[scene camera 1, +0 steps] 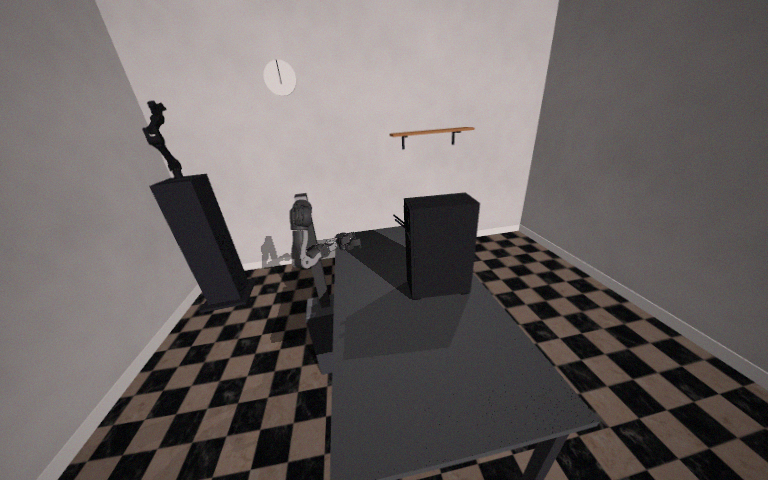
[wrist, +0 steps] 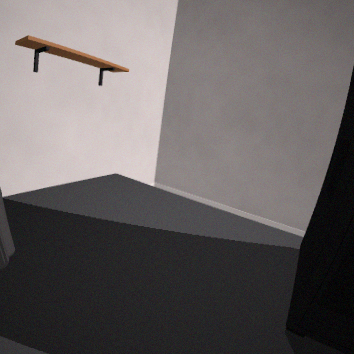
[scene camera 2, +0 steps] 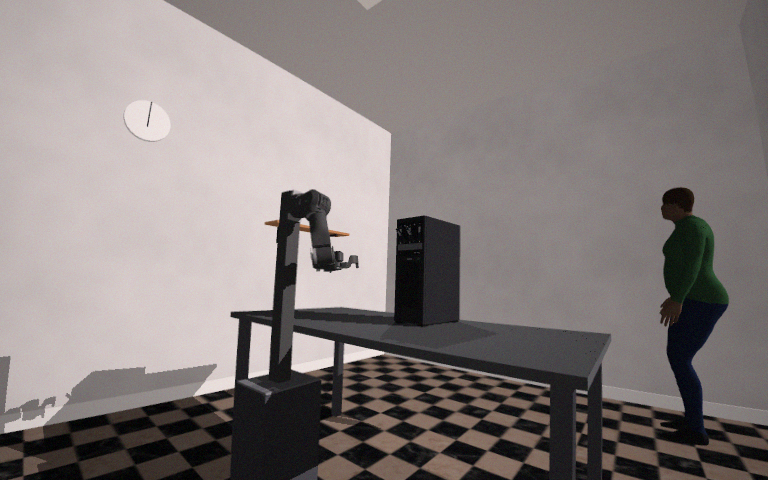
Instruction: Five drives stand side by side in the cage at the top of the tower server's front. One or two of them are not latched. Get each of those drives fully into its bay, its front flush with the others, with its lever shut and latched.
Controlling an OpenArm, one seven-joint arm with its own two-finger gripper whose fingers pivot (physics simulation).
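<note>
The black tower server [scene camera 1: 441, 249] [scene camera 2: 440, 271] [wrist: 330, 280] stands upright on the table. The drive cage [scene camera 2: 409, 233] is at the top of its front; the drives in it are too small and dark to tell apart. Two thin dark levers [scene camera 1: 399, 220] stick out from the top of the front in scene camera 1. Which bays they belong to I cannot tell. My gripper [scene camera 1: 355, 241] [scene camera 2: 355, 262] is open and empty, above the table edge, in front of the server and apart from it. One finger shows at the left edge of the wrist view.
The grey table [scene camera 1: 453, 390] [scene camera 2: 509, 342] carries the server. A wooden shelf [scene camera 1: 433, 131] [scene camera 2: 339, 232] [wrist: 75, 55] is on the wall behind. A black pedestal [scene camera 1: 195, 237] with a dark statue [scene camera 1: 161, 141] stands at the left. A person in green [scene camera 2: 693, 260] stands beyond the table's right end.
</note>
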